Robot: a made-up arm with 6 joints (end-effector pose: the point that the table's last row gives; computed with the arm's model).
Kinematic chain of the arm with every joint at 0, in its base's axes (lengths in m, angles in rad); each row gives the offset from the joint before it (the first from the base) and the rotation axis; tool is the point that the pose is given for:
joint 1: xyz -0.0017 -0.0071 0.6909 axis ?
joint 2: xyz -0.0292 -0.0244 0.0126 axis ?
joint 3: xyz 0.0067 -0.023 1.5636 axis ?
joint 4: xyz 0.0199 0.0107 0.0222 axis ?
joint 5: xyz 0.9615 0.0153 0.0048 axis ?
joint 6: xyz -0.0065 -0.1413 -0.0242 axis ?
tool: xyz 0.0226 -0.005 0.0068
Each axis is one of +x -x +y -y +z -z.
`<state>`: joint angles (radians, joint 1 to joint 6).
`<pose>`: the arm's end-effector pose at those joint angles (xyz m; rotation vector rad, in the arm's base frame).
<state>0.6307 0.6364 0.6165 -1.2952 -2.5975 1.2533</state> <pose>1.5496 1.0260 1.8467 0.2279 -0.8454 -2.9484</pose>
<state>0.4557 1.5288 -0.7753 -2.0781 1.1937 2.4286</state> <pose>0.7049 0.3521 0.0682 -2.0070 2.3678 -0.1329</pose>
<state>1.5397 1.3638 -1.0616 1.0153 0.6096 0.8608</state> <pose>0.1254 0.8187 0.2627 1.3477 -0.3748 -2.4397</pose>
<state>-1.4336 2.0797 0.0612 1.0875 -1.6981 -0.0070</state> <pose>0.0356 -1.0492 -0.9895 -0.4466 -2.7759 -0.6345</pose>
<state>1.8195 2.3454 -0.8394 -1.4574 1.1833 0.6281</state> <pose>0.0396 0.0930 -0.2502 -2.2690 0.2110 0.0250</pose>
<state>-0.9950 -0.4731 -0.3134 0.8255 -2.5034 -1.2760</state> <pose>0.0017 -0.2238 2.3803 -0.9880 -0.9738 2.6200</pose>
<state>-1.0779 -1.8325 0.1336 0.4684 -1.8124 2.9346</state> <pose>-1.0636 1.6631 1.1528 -2.1096 1.9908 -0.5084</pose>
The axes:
joint 1: +z
joint 2: +y
joint 3: -y
joint 4: -x
joint 5: -y
joint 6: -x

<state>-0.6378 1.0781 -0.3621 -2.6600 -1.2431 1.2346</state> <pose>1.2165 -0.8127 0.4726 1.8506 -0.0114 -0.3155</pose>
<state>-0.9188 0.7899 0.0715 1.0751 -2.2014 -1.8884</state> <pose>1.0750 -1.5660 1.2832 0.0952 -0.7861 2.8901</pose>
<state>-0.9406 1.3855 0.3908 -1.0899 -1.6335 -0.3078</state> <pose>1.0744 -1.6338 0.1243 2.4418 1.4895 -0.0944</pose>
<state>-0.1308 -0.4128 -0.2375 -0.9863 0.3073 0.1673</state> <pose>0.3335 -0.1552 2.2251 0.8002 -0.4840 -0.2222</pose>
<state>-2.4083 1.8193 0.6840 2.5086 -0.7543 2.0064</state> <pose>-1.4554 -1.3770 -0.5276 -0.7652 1.8548 2.3073</pose>
